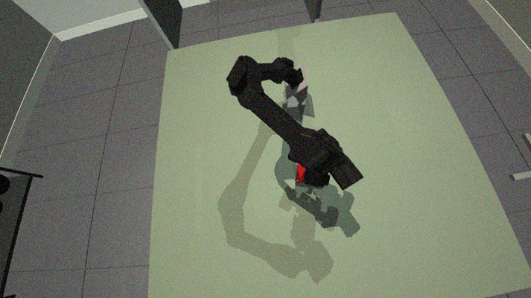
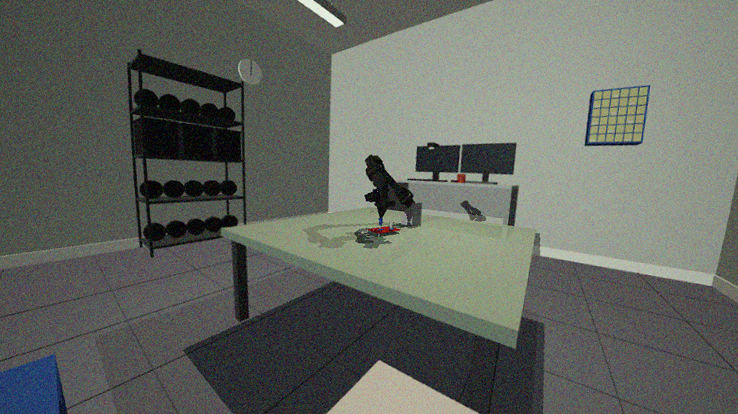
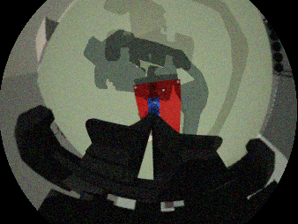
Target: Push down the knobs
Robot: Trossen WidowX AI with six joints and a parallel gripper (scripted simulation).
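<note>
The blue knob lies 20 mm below my gripper tip.
</note>
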